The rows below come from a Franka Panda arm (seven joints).
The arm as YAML. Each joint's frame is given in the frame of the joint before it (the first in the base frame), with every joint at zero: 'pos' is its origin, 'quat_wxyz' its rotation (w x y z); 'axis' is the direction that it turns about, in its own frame. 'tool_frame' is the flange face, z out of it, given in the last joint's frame.
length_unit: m
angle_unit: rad
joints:
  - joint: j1
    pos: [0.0, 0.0, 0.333]
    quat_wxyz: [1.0, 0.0, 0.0, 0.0]
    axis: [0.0, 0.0, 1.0]
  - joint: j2
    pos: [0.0, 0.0, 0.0]
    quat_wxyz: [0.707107, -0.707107, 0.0, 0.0]
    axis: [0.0, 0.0, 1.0]
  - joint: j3
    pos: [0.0, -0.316, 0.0]
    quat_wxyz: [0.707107, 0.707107, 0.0, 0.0]
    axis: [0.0, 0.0, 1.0]
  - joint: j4
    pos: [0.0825, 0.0, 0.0]
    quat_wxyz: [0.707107, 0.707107, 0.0, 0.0]
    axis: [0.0, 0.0, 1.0]
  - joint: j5
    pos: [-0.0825, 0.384, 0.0]
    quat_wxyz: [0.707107, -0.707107, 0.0, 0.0]
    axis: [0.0, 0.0, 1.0]
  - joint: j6
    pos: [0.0, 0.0, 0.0]
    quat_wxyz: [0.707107, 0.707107, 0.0, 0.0]
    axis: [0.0, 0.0, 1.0]
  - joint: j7
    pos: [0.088, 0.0, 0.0]
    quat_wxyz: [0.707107, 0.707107, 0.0, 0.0]
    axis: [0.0, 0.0, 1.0]
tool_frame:
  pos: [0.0, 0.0, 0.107]
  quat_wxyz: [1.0, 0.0, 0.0, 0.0]
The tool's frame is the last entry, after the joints.
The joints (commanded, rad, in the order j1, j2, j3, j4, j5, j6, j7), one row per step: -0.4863 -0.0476 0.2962 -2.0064 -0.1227 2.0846 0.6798; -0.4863 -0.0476 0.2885 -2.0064 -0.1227 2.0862 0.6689; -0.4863 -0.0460 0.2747 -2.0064 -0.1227 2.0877 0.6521; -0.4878 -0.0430 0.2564 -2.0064 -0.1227 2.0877 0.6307; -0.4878 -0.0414 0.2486 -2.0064 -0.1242 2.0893 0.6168; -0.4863 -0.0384 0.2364 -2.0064 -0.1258 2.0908 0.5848; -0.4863 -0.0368 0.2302 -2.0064 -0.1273 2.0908 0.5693; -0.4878 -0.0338 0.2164 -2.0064 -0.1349 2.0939 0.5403; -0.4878 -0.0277 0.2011 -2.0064 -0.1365 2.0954 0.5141; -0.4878 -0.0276 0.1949 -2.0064 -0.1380 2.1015 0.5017; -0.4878 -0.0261 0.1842 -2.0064 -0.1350 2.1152 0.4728
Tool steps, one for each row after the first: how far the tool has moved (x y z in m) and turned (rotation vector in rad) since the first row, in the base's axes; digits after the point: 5 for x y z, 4 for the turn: -0.00073 -0.00424 0.00022 -0.0010 -0.0002 0.0032; -0.00202 -0.01193 -0.00039 -0.0016 0.0019 0.0062; -0.00418 -0.02297 -0.00189 -0.0016 0.0072 0.0075; -0.00489 -0.02741 -0.00254 -0.0035 0.0092 0.0142; -0.00588 -0.03354 -0.00394 -0.0064 0.0151 0.0358; -0.00660 -0.03709 -0.00478 -0.0082 0.0190 0.0455; -0.00831 -0.04596 -0.00600 -0.0163 0.0247 0.0620; -0.00986 -0.05472 -0.00913 -0.0168 0.0328 0.0734; -0.01031 -0.05819 -0.00855 -0.0206 0.0293 0.0808; -0.01061 -0.06405 -0.00800 -0.0235 0.0209 0.0990
